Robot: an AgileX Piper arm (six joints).
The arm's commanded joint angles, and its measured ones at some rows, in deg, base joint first. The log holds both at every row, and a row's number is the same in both.
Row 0, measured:
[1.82 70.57 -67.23 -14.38 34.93 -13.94]
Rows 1 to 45, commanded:
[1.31 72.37 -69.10 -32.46 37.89 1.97]
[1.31 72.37 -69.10 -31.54 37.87 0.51]
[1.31 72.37 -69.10 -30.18 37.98 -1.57]
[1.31 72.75 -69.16 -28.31 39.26 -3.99]
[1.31 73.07 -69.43 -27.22 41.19 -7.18]
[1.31 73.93 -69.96 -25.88 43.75 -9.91]
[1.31 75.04 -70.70 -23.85 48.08 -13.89]
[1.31 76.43 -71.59 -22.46 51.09 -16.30]
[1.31 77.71 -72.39 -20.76 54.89 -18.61]
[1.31 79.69 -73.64 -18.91 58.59 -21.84]
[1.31 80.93 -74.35 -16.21 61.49 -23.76]
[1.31 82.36 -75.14 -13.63 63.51 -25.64]
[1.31 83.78 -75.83 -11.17 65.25 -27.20]
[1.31 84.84 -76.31 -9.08 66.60 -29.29]
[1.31 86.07 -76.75 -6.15 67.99 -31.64]
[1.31 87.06 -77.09 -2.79 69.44 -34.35]
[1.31 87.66 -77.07 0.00 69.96 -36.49]
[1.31 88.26 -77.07 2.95 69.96 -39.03]
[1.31 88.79 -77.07 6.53 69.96 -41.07]
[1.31 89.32 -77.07 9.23 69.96 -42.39]
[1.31 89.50 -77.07 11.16 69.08 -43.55]
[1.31 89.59 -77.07 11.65 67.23 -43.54]
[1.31 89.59 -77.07 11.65 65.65 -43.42]
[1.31 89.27 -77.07 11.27 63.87 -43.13]
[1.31 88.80 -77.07 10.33 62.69 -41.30]
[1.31 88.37 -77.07 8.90 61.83 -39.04]
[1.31 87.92 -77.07 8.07 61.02 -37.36]
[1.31 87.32 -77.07 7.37 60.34 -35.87]
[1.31 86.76 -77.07 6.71 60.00 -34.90]
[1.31 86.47 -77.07 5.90 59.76 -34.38]
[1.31 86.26 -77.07 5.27 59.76 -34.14]
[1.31 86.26 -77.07 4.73 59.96 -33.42]
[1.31 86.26 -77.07 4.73 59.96 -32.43]
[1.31 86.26 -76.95 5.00 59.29 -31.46]
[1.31 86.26 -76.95 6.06 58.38 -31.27]
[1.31 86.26 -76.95 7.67 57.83 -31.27]
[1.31 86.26 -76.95 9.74 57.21 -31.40]
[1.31 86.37 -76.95 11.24 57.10 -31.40]
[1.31 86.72 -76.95 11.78 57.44 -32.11]
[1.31 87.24 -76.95 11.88 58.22 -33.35]
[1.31 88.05 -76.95 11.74 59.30 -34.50]
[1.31 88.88 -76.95 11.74 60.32 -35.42]
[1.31 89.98 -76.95 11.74 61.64 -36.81]
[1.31 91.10 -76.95 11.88 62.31 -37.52]
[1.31 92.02 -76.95 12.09 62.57 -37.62]
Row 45, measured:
[1.49 88.56 -76.71 11.28 60.10 -34.90]
